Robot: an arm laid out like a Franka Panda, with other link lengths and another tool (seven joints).
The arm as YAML. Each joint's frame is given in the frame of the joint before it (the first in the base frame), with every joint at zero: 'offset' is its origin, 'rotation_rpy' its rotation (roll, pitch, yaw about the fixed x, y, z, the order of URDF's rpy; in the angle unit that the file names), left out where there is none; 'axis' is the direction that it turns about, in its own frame. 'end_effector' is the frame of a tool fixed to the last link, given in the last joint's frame.
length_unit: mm
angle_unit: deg
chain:
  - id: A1
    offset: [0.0, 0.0, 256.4]
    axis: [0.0, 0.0, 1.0]
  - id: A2
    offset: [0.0, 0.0, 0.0]
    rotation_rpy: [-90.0, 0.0, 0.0]
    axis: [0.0, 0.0, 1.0]
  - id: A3
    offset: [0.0, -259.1, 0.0]
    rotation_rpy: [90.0, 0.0, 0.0]
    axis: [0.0, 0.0, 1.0]
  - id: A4
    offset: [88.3, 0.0, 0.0]
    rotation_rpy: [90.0, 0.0, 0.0]
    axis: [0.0, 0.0, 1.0]
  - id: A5
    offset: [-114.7, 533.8, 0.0]
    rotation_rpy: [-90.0, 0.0, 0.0]
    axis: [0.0, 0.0, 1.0]
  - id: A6
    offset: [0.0, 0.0, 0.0]
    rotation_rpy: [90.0, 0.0, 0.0]
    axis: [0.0, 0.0, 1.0]
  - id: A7
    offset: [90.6, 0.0, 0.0]
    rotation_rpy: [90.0, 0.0, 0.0]
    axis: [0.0, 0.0, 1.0]
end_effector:
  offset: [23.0, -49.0, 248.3]
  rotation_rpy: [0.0, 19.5, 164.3]
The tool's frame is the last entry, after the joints.
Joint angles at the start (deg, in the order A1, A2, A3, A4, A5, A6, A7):
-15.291 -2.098 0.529 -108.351 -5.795 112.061 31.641
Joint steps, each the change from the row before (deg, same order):
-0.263 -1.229 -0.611 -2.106 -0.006 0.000 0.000
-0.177 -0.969 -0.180 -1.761 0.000 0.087 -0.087
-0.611 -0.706 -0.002 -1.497 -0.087 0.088 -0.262
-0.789 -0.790 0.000 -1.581 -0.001 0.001 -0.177
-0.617 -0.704 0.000 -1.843 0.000 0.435 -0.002
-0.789 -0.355 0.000 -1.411 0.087 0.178 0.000
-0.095 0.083 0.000 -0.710 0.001 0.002 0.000
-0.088 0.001 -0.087 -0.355 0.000 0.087 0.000
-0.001 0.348 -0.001 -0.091 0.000 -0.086 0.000
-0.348 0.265 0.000 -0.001 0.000 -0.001 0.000
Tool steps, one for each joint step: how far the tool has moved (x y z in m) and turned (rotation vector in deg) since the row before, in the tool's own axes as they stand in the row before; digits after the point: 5 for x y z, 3 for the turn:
0.00431 -0.01323 0.01121 0.012 0.912 0.835
0.00455 -0.00591 0.00997 0.110 0.711 0.244
0.00253 -0.00897 0.01016 0.193 0.706 0.322
0.00270 -0.01107 0.01058 0.047 0.828 0.581
0.00214 -0.00841 0.01358 0.000 0.736 0.534
0.00078 -0.01009 0.01336 -0.097 0.940 0.729
0.00095 -0.00136 0.01032 0.165 0.775 0.081
-0.00012 -0.00215 0.00435 0.002 0.279 0.150
-0.00043 0.00011 0.00586 0.130 0.508 0.005
-0.00181 -0.00406 0.00336 -0.045 0.290 0.326

